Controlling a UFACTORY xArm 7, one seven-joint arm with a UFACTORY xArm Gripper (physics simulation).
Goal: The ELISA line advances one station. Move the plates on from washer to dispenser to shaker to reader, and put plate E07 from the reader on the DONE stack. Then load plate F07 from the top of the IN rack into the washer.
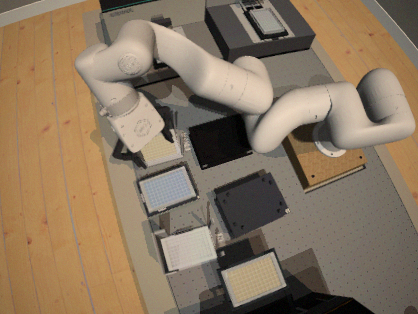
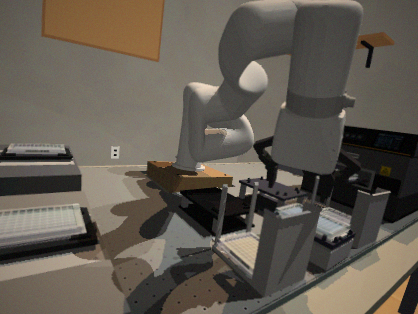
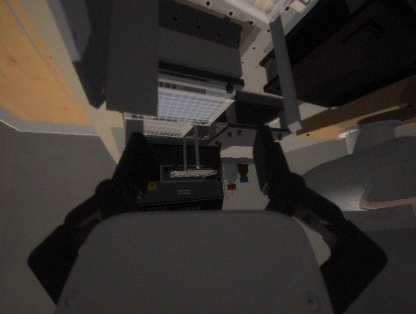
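Seen in the pictures: gripper, fingertip midpoint: [image 1: 156, 153] [image 2: 296, 190] [image 3: 201, 141]; arm's base, link origin: [image 1: 329, 139] [image 2: 188, 167] [image 3: 366, 128].
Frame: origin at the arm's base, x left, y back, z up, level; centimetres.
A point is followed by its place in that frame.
Observation:
My gripper [image 1: 156, 150] @(x -8.7, y -51.4, z 9.4 cm) [image 2: 299, 182] @(x -8.7, y -51.4, z 9.4 cm) [image 3: 201, 141] @(x -8.7, y -51.4, z 9.4 cm) is open and empty, pointing down above a walled rack with thin posts. A pale yellow plate [image 1: 161, 150] @(x -14.2, y -49.7, z -1.7 cm) [image 2: 244, 247] @(x -16.8, y -48.4, z -1.8 cm) lies low in that rack, below my fingers. A blue plate [image 1: 168, 190] @(x -1.0, y -51.6, z 2.4 cm) [image 2: 334, 225] @(x -0.8, y -56.2, z 3.0 cm) [image 3: 192, 102] @(x -3.5, y -50.2, z 2.9 cm) sits on a dark-rimmed station beside it. A whitish plate [image 1: 189, 248] @(x 14.5, y -51.5, z -0.4 cm) lies in a second walled rack. Another yellow plate [image 1: 254, 280] @(x 27.1, y -40.8, z 8.7 cm) sits at the black instrument. A clear plate [image 1: 267, 21] @(x -46.6, y -0.6, z 7.0 cm) [image 2: 37, 149] @(x -47.7, y -4.3, z 7.3 cm) rests on the dark grey box, and another plate [image 2: 40, 222] @(x -47.3, y -39.2, z 4.2 cm) in a black holder. Plate labels are unreadable.
A black flat unit [image 1: 220, 142] @(x -9.9, y -33.4, z 0.7 cm) and a dark raised platform [image 1: 251, 204] @(x 9.8, y -32.8, z 2.1 cm) [image 2: 274, 188] @(x 8.9, y -33.7, z 2.2 cm) stand inward of the plate row. The rack's grey wall [image 2: 285, 250] @(x -18.5, y -57.6, z 3.3 cm) [image 3: 132, 55] @(x -11.9, y -56.4, z 5.7 cm) rises near my fingers. The black instrument [image 2: 387, 170] @(x 37.4, y -52.4, z 11.4 cm) [image 3: 180, 192] @(x 37.8, y -42.2, z 13.8 cm) stands beyond. The arm's wooden base [image 1: 330, 167] @(x 8.3, y -4.7, z -0.3 cm) is nearby.

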